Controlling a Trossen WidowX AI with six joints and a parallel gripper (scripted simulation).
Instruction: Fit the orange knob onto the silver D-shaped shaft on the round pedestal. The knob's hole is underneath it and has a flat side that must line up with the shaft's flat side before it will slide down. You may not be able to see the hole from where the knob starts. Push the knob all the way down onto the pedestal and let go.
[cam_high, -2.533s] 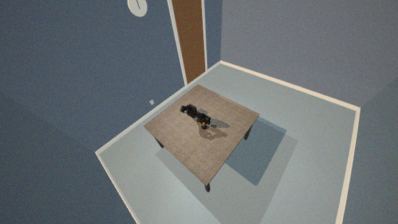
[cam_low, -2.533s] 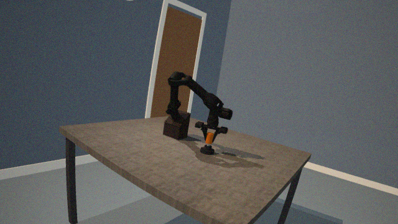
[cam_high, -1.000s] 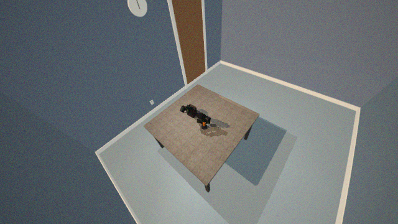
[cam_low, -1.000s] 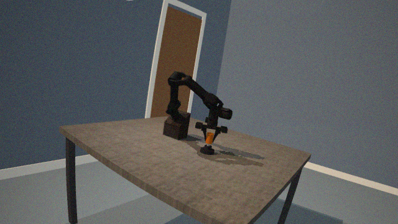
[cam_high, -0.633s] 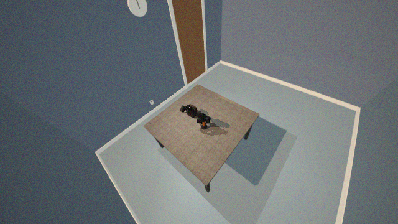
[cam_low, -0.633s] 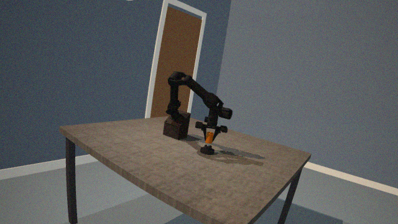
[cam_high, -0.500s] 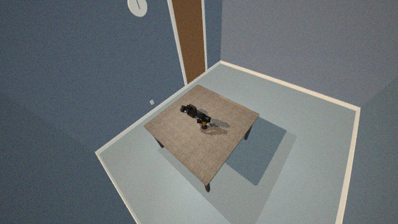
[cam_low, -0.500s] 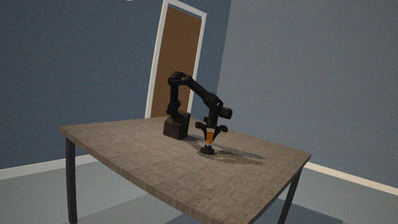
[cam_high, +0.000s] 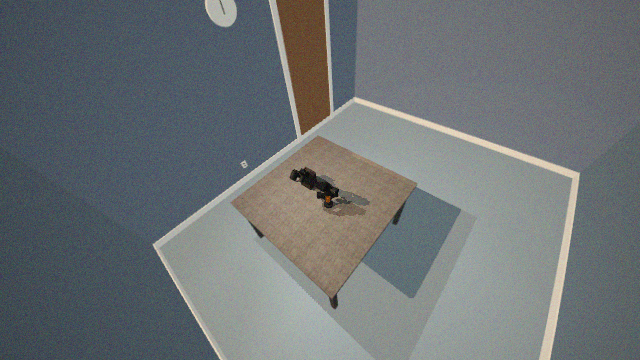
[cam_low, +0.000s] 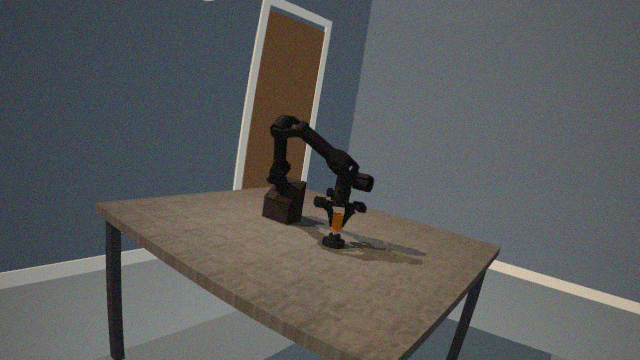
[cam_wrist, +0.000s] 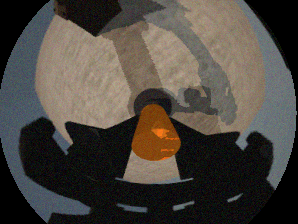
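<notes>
The orange knob lies 3 cm above my gripper tip. The rest, counted from my gripper tip: dark round pedestal (4 cm below).
</notes>
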